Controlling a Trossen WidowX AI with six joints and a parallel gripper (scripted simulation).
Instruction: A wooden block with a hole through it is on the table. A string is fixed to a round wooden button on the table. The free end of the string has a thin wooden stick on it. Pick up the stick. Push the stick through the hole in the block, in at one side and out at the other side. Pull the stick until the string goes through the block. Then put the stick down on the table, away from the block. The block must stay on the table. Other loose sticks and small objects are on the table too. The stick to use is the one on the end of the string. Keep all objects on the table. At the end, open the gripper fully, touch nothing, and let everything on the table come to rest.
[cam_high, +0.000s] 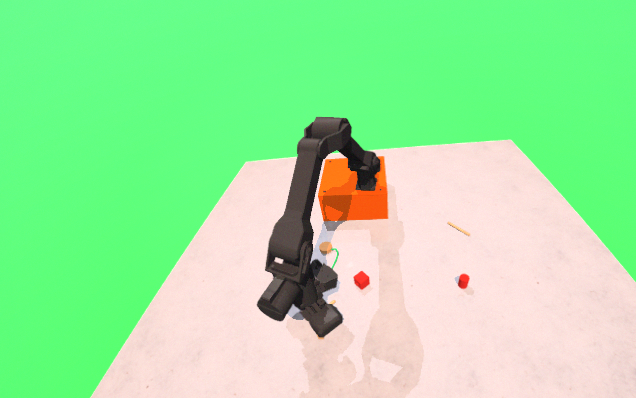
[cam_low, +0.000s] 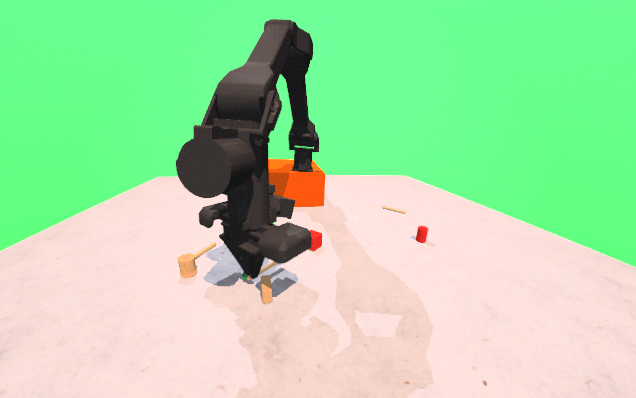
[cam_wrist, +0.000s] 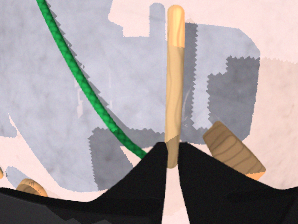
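Right now the small wooden block is 30 mm ahead of my gripper tip and 30 mm to the left of it. Also, from my gripper tip: thin wooden stick: 10 mm behind, 10 mm to the left; red cube: 120 mm behind, 100 mm to the left; wooden cylinder: 30 mm behind, 110 mm to the right.
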